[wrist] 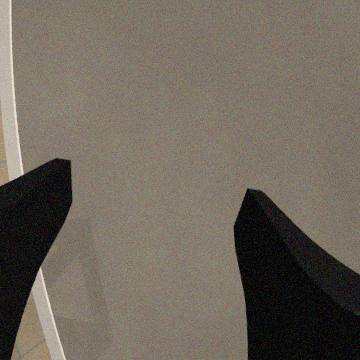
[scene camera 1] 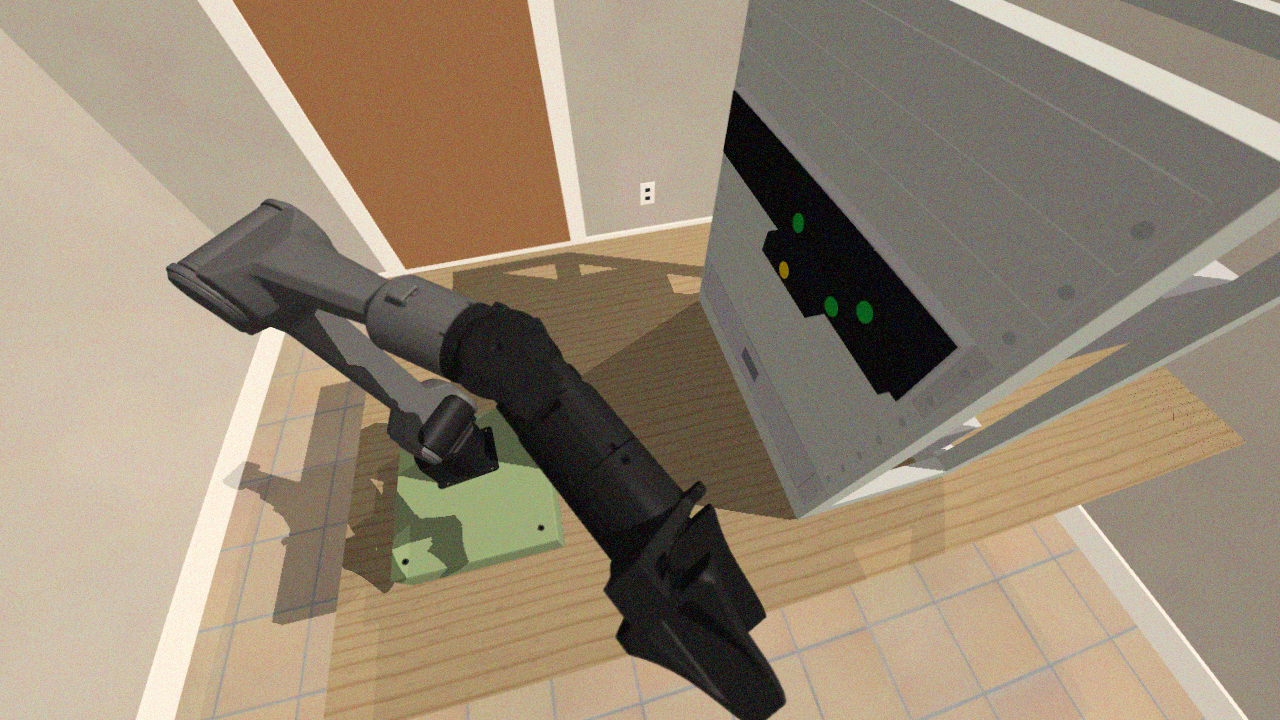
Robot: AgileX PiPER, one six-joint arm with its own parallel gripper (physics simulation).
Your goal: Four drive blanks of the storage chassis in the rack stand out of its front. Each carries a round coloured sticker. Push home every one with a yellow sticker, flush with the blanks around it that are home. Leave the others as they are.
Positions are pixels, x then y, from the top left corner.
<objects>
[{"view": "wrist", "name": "gripper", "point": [155,194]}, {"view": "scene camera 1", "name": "gripper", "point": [760,660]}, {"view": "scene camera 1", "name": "grey rack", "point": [987,195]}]
</objects>
